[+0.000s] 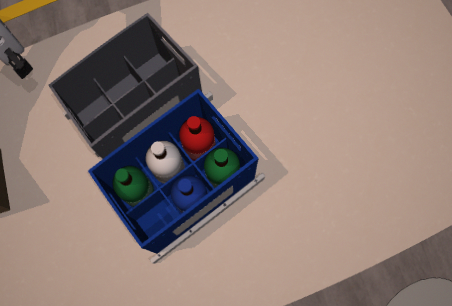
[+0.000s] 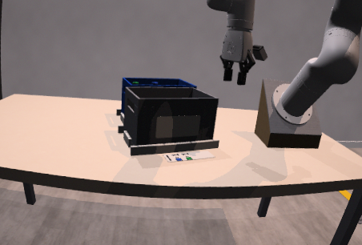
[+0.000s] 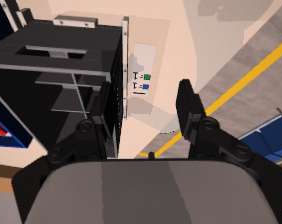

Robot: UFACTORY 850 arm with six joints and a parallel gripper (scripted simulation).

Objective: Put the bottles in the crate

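Right now my hand is 220 mm short of the blue-label bottle, 360 mm to the left of it and 170 mm above it. From my hand the other things lie so: pick list (130 mm ahead, 40 mm to the left, 250 mm below); white bottle (200 mm ahead, 270 mm to the right, 170 mm below); grey crate (190 mm ahead, 90 mm to the right, 170 mm below).
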